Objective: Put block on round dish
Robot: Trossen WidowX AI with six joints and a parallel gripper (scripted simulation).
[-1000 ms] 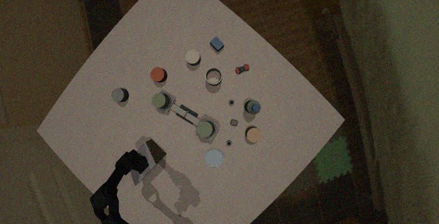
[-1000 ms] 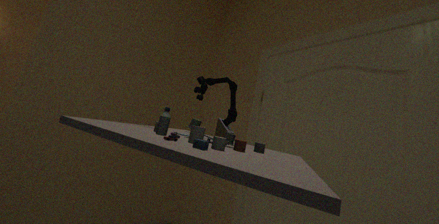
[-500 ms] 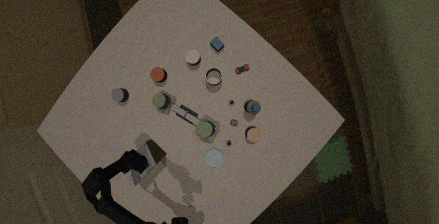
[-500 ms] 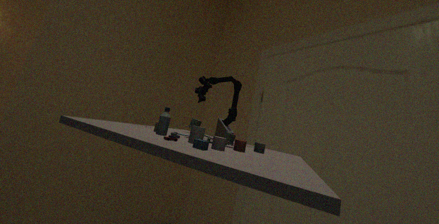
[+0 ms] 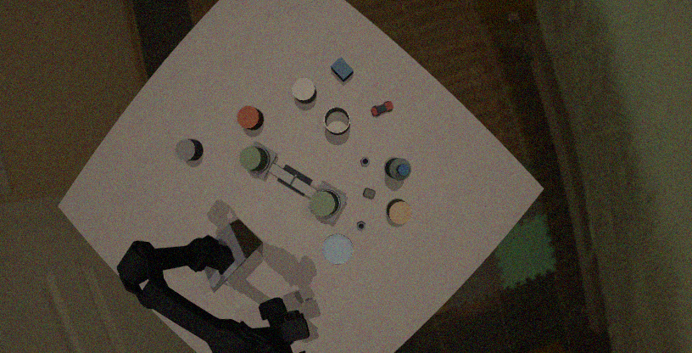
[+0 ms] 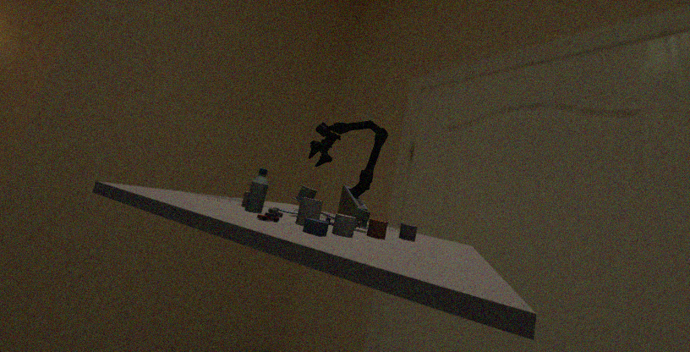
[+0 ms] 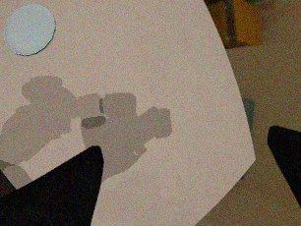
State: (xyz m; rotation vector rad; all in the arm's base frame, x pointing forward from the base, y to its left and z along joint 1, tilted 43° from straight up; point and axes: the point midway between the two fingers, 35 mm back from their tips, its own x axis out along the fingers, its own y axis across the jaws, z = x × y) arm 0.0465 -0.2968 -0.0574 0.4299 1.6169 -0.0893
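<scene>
The teal block lies 42 cm to the left of my gripper tip, 25 cm below it and 22 cm ahead of it. Also, from my gripper tip: yellow cylinder (42 cm ahead, 25 cm below); then pale blue round dish (29 cm below, 18 cm ahead, 4 cm to the left); then balance beam (29 cm to the left, 25 cm below, 25 cm ahead).
</scene>
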